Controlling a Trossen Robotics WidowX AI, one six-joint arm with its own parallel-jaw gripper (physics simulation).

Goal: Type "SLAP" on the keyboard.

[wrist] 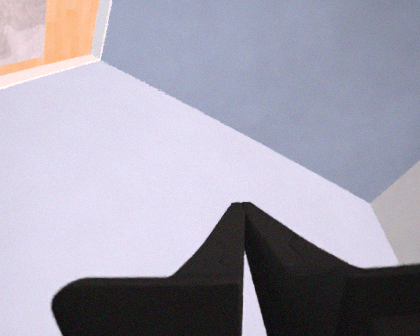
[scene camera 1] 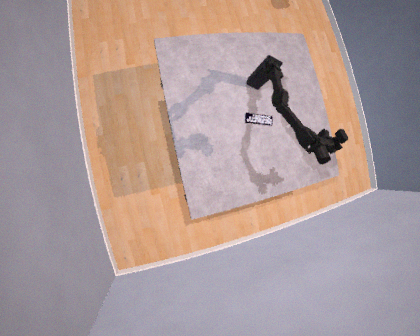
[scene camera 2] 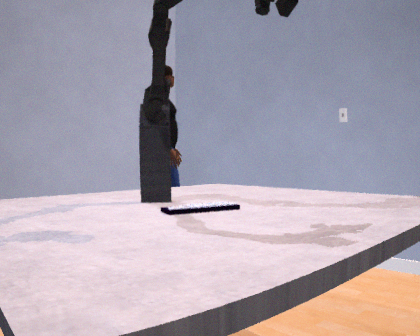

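Pixels of known places: gripper, fingertip midpoint: (wrist: pixel 240 211) (scene camera 1: pixel 341 147); arm's base at its link origin: (scene camera 1: pixel 271 65) (scene camera 2: pixel 153 114).
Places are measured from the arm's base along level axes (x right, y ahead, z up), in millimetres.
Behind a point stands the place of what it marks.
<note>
A small dark keyboard with white keys (scene camera 1: pixel 259 119) {x 93, y 264, z -281 mm} (scene camera 2: pixel 201 208) {x 118, y 286, z -284 mm} lies flat on the grey table, near the foot of the arm. The letters on its keys are too small to read. The keyboard does not show in the wrist view. My gripper (wrist: pixel 240 211) {x 39, y 583, z 279 mm} is shut and empty, its two black fingertips touching. It is raised high above the table, off to the right of the keyboard in the first scene view, and points toward the walls. In the second scene view much of the arm is cut off by the top edge.
The grey table (scene camera 1: pixel 210 190) {x 642, y 544, z -296 mm} (scene camera 2: pixel 125 280) {x 644, y 562, z -296 mm} stands on a wooden floor (scene camera 1: pixel 150 240) (scene camera 2: pixel 345 305), and the arm's base (scene camera 1: pixel 260 75) {x 26, y 8, z -115 mm} (scene camera 2: pixel 155 165) {x 14, y 20, z -172 mm} stands on it. Shadows of the arm fall across the table. A person (scene camera 2: pixel 174 125) stands behind the arm's base in the second scene view.
</note>
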